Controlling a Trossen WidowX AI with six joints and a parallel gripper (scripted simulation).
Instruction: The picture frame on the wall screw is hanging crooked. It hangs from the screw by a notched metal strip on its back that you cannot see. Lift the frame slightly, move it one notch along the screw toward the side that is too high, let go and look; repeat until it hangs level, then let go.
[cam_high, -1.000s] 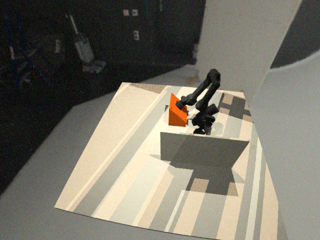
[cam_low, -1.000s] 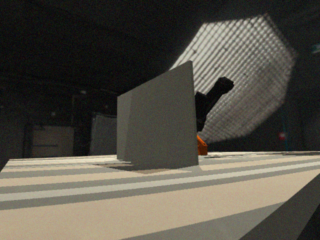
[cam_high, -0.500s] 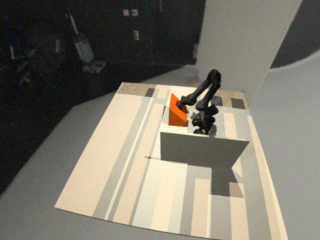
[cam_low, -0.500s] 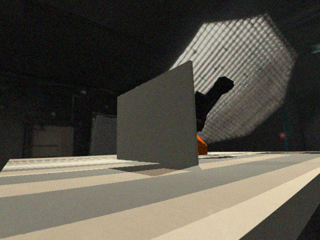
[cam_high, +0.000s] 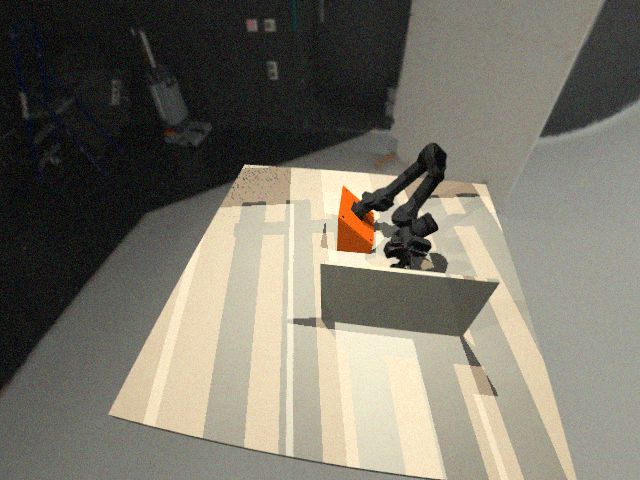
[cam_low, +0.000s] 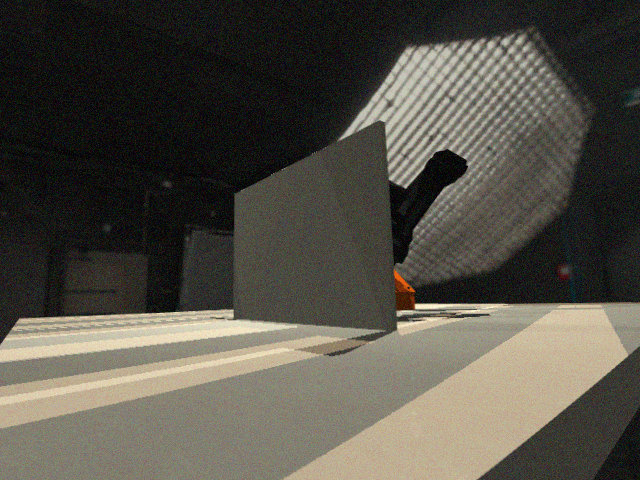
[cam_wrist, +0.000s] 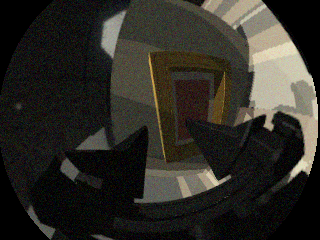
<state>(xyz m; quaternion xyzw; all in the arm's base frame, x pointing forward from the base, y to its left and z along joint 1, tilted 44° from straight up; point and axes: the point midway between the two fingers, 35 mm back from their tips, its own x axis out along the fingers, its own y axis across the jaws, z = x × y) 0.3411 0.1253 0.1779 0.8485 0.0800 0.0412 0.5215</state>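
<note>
Now: the picture frame 50 mm below my gripper tip, 30 mm ahead of it and 20 mm to the right of it. The rest, counted from my gripper tip: wall panel: 60 mm below, 40 mm ahead, 10 mm to the right.
</note>
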